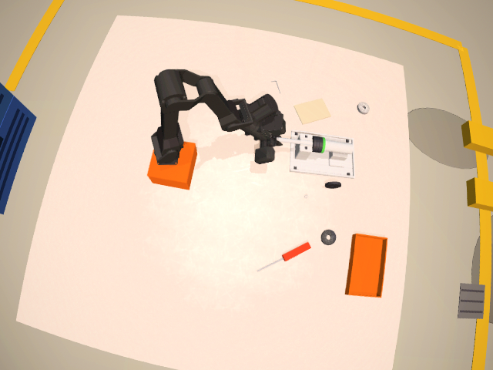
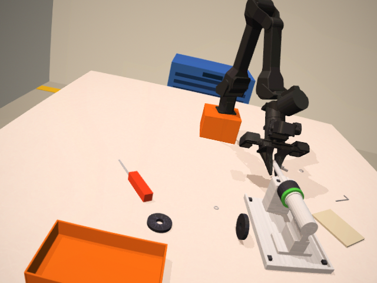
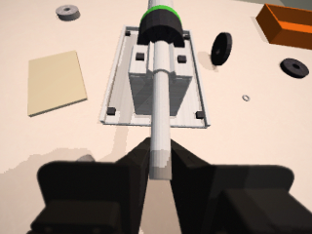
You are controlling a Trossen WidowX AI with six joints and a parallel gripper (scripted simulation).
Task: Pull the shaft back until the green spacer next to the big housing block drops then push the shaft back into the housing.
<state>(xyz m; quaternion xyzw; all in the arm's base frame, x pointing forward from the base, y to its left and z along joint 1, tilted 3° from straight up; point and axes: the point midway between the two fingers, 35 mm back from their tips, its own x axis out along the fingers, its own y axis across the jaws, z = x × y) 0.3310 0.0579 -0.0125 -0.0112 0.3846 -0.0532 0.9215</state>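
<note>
My gripper tip is 50 mm short of the shaft and 20 mm below it. The rest, counted from my gripper tip: beige card: 130 mm ahead, 150 mm to the left, 50 mm below; black disc: 170 mm ahead, 130 mm to the right, 30 mm below; green spacer: 130 mm ahead, 10 mm to the right, 20 mm above.
</note>
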